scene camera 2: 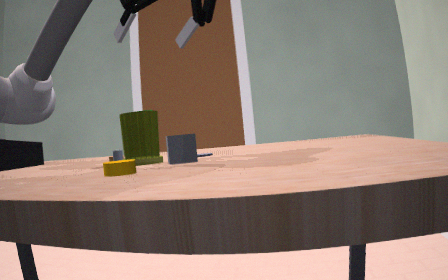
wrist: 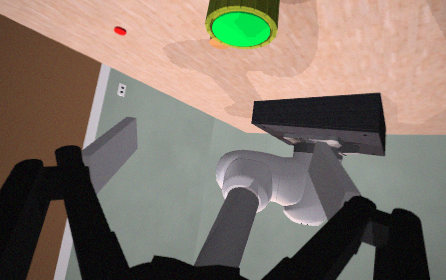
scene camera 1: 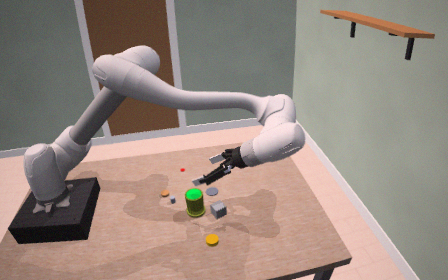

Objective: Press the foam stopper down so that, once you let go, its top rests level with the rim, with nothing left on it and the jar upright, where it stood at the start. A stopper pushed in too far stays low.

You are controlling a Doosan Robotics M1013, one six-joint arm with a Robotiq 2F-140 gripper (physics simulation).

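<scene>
The olive-green jar (scene camera 1: 195, 206) (scene camera 2: 140, 135) (wrist: 243, 4) stands upright on the table. The bright green foam stopper (scene camera 1: 194, 194) (wrist: 241, 29) sits inside its mouth, with the rim around it and nothing on top. In scene camera 2 no green shows above the rim; whether the stopper is exactly level or slightly low I cannot tell. My gripper (scene camera 1: 207, 170) (scene camera 2: 151, 39) (wrist: 223, 144) is open and empty, tilted sideways, its grey fingertips wide apart. It hangs above the jar's height, clear of jar and stopper.
A grey cube (scene camera 1: 218, 210) (scene camera 2: 181, 149), a grey-blue disc (scene camera 1: 212, 191) and a small grey-blue piece (scene camera 1: 173, 199) lie near the jar. A yellow disc (scene camera 1: 212, 240) (scene camera 2: 119, 168), an orange piece (scene camera 1: 165, 193) and a red disc (scene camera 1: 182, 170) (wrist: 120, 31) lie farther out.
</scene>
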